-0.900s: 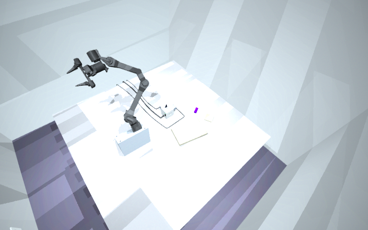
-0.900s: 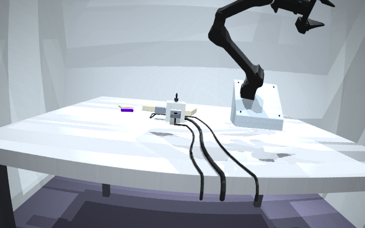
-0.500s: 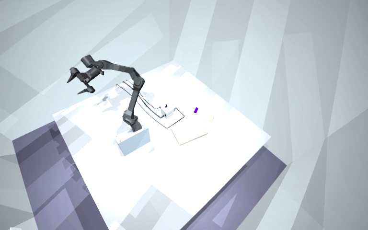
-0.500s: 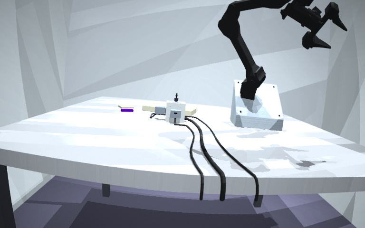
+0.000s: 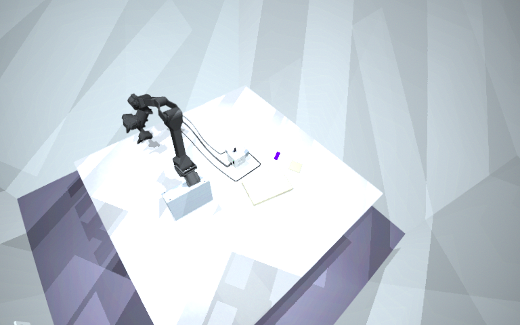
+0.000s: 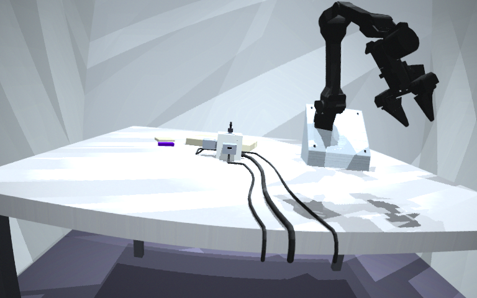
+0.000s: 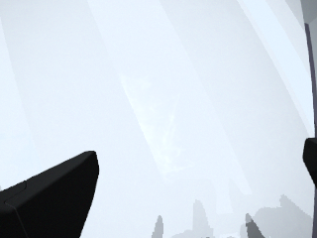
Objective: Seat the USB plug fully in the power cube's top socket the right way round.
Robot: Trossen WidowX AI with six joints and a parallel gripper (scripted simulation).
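Right now the USB plug is 49 cm ahead of my gripper tip, 27 cm to the right of it and 9 cm below it. The rest, counted from my gripper tip: purple stick (73 cm ahead, 37 cm to the right, 17 cm below).
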